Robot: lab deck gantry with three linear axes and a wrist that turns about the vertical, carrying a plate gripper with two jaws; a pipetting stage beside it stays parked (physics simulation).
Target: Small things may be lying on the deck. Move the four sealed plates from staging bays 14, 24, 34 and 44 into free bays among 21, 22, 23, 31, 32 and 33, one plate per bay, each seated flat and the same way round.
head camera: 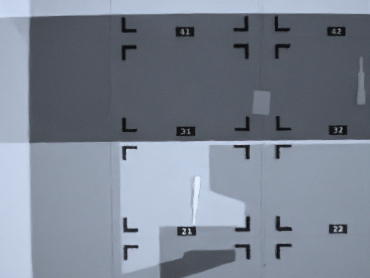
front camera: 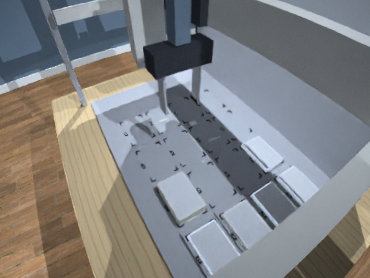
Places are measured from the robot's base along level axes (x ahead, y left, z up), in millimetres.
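Pixels of known places: gripper, between the fingertips: (front camera: pixel 180 105); robot's base, origin of its link: (front camera: pixel 120 123).
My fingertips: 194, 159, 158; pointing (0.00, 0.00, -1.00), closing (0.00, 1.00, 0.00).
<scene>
Ahead of a thing's pixels: the offset from my fingertips to its middle, as dx, dy, dz. "pt": to the spot under its first point.
Four sealed plates sit in the staging bays along the near right edge in the front view: bay 14's plate @(+362, -116, -136) (front camera: pixel 212 247), bay 24's plate @(+362, -9, -136) (front camera: pixel 245 222), bay 34's plate @(+362, +98, -136) (front camera: pixel 274 202), in shadow, and bay 44's plate @(+362, +205, -136) (front camera: pixel 298 185). My gripper (front camera: pixel 181 107) is open with its jaws pointing down over the far end of the deck, away from the plates, with no plate between them. It does not show in the head view. The head view shows bay labels 21 @(pt -130, -55, -158) (head camera: pixel 186 231), 22 (head camera: pixel 338 229), 31 (head camera: pixel 185 131) and 32 @(pt +35, +52, -158) (head camera: pixel 338 130).
A thick pale block @(+198, -116, -137) (front camera: pixel 181 197) stands in bay 13; another white plate @(+198, +205, -151) (front camera: pixel 262 152) lies in bay 43. A slim white stick @(-120, -21, -155) (front camera: pixel 160 120) (head camera: pixel 196 200) lies in bay 21, another stick @(+58, +105, -155) (front camera: pixel 214 138) (head camera: pixel 361 82) in bay 32. A small square piece @(-49, +82, -158) (front camera: pixel 192 123) (head camera: pixel 261 102) lies between bays 31 and 32.
</scene>
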